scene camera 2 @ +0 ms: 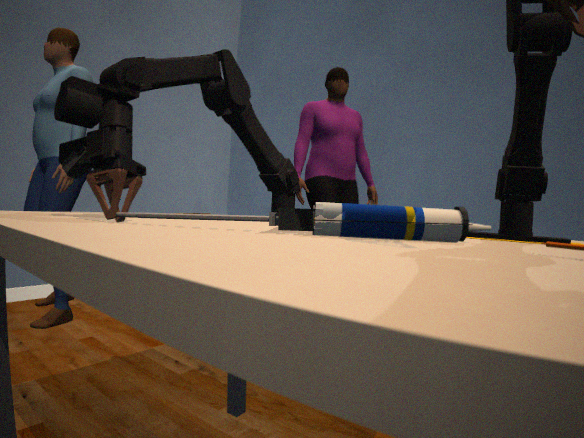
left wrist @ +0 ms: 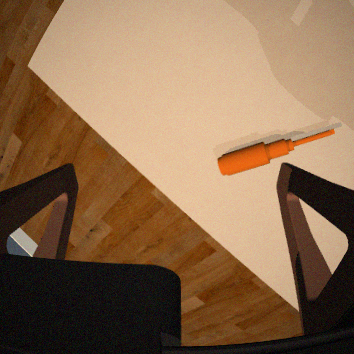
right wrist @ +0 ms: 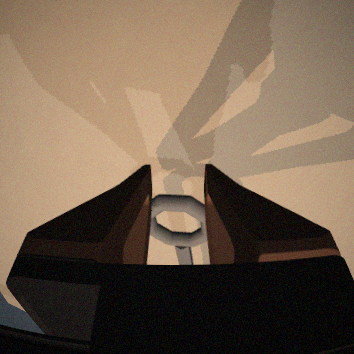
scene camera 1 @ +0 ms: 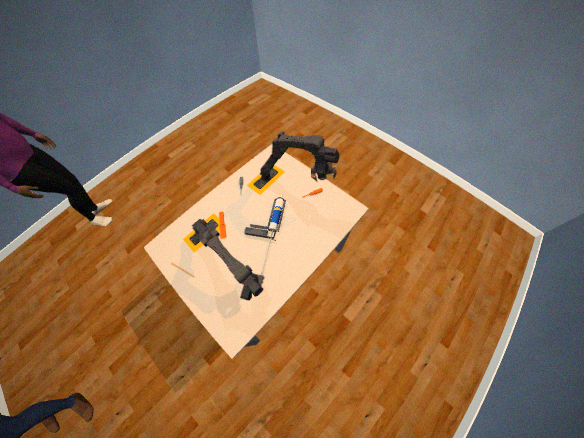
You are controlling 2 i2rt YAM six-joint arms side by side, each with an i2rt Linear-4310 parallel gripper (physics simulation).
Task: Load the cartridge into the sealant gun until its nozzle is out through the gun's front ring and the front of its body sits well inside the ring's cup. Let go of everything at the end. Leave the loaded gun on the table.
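Where they show: left gripper, fingertip midpoint: (left wrist: 176,174) (scene camera 1: 325,180); right gripper, fingertip midpoint: (scene camera 2: 115,220) (right wrist: 177,175) (scene camera 1: 260,281); left arm's base, origin of the base link: (scene camera 2: 514,240) (scene camera 1: 266,178).
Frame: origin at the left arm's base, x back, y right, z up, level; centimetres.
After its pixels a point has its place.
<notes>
The sealant gun (scene camera 1: 256,232) @(x -25.8, y 35.6, z 3.3 cm) lies on the table, its handle pointing left in scene camera 1. The blue and white cartridge (scene camera 1: 276,215) (scene camera 2: 375,221) lies in the gun's frame. Its nozzle (scene camera 2: 480,227) @(x -20.1, y 5.4, z 2.5 cm) sticks out through the black front ring (scene camera 2: 465,224) @(x -25.0, y 7.1, z 2.9 cm); how deep the body sits in the cup is hard to tell. The rod (scene camera 1: 266,255) @(x -40.1, y 42.3, z 2.0 cm) (scene camera 2: 200,216) @(x -40.8, y 42.6, z 1.8 cm) extends from the gun's back. My right gripper (scene camera 1: 261,279) @(x -47.6, y 55.6, z 0.4 cm) (scene camera 2: 116,215) @(x -47.6, y 55.6, z 0.4 cm) (right wrist: 177,175) @(x -47.6, y 55.6, z 0.4 cm) is shut on the rod's pull ring (right wrist: 177,200) @(x -47.2, y 55.4, z 1.5 cm), low over the table. My left gripper (scene camera 1: 324,177) @(x -42.9, y -8.4, z 23.8 cm) (left wrist: 176,174) @(x -42.9, y -8.4, z 23.8 cm) is open and empty, above the table edge.
An orange screwdriver (scene camera 1: 315,192) @(x -35.4, y -11.0, z 2.3 cm) (left wrist: 245,159) @(x -35.9, y -12.9, z 2.7 cm) lies near the left gripper. A grey tool (scene camera 1: 241,183) @(x 9.2, y 15.1, z 2.3 cm), an orange tool (scene camera 1: 222,225) @(x -4.3, y 45.6, z 1.0 cm) and a thin brown stick (scene camera 1: 183,270) @(x -7.9, y 81.7, z 0.8 cm) lie on the table. People stand off the table.
</notes>
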